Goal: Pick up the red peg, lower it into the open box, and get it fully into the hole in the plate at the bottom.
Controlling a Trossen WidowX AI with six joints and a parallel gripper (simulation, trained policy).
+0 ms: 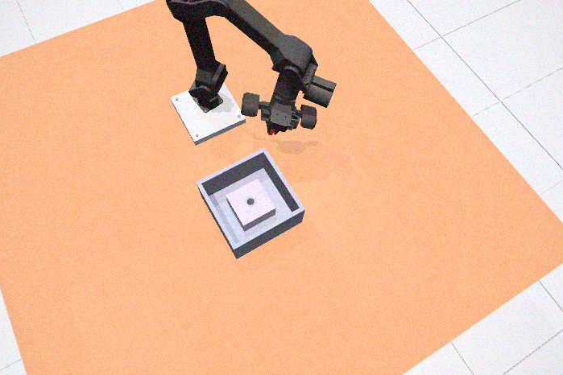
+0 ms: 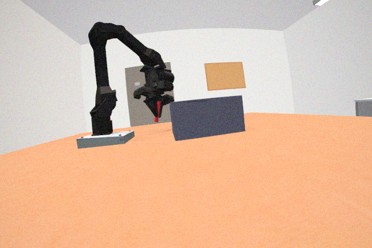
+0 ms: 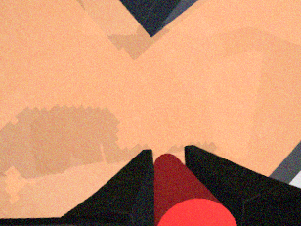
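Now: gripper tip 16 cm to the left of the grey box, 12 cm short of it and 3 cm above it. Round my gripper tip: red peg (2 cm above, 1 cm to the left).
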